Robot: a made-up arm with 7 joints. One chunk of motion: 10 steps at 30 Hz.
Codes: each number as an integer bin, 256 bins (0 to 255) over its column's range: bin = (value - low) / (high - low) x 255, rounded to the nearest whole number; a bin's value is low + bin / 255 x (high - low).
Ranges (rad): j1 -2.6..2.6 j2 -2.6..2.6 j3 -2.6..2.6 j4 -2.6..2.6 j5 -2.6..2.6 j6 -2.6..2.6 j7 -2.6..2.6
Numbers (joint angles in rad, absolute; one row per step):
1: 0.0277 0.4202 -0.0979 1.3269 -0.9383 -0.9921 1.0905
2: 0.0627 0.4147 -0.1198 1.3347 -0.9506 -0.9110 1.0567
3: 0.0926 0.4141 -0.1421 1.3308 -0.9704 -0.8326 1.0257
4: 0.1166 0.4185 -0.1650 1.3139 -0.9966 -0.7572 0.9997
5: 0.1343 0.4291 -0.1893 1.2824 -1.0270 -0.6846 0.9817
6: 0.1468 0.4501 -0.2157 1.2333 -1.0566 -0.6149 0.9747
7: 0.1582 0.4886 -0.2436 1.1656 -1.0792 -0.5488 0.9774
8: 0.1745 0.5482 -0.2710 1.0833 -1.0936 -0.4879 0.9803
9: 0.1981 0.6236 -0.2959 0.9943 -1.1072 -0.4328 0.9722
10: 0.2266 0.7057 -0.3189 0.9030 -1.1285 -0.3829 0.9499
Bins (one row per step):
1: 129 148 123 193 81 79 181
2: 131 148 122 193 81 83 179
3: 132 148 121 193 80 87 178
4: 133 148 119 192 79 90 177
5: 134 149 118 190 77 94 176
6: 135 150 117 188 76 97 175
7: 135 151 116 185 75 101 175
8: 136 154 114 181 74 104 176
9: 137 158 113 176 73 106 175
10: 139 162 112 172 72 109 174

